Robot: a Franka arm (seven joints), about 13 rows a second.
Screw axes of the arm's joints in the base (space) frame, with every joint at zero. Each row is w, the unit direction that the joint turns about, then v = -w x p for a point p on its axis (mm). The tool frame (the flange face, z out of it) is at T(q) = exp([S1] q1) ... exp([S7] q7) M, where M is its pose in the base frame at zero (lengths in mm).
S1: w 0 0 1 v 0 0 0
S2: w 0 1 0 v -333 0 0
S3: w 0 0 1 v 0 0 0
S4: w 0 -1 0 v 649 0 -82.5
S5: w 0 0 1 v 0 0 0
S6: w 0 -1 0 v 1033 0 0
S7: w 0 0 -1 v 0 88 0
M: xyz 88 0 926 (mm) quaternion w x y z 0 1 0 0
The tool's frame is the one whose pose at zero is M.
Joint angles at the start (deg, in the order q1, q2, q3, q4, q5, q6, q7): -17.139, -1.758, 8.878, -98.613, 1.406, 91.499, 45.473
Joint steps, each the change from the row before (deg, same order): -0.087, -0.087, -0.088, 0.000, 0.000, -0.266, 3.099; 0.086, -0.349, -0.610, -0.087, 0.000, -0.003, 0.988; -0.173, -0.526, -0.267, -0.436, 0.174, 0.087, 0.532; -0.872, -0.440, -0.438, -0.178, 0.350, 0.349, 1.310; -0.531, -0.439, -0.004, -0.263, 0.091, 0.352, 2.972; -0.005, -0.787, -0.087, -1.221, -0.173, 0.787, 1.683
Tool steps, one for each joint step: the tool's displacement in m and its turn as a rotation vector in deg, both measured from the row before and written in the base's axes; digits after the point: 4 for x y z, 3 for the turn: -0.0011, -0.0015, 0.0005, -0.267, 0.282, -3.254; -0.0023, -0.0045, 0.0026, -0.158, -0.218, -1.507; -0.0031, -0.0031, 0.0015, 0.035, -0.171, -0.993; -0.0033, -0.0111, 0.0031, 0.096, -0.605, -2.662; -0.0023, -0.0042, 0.0024, -0.269, -0.401, -3.519; -0.0035, -0.0002, -0.0017, -0.435, -0.224, -1.782
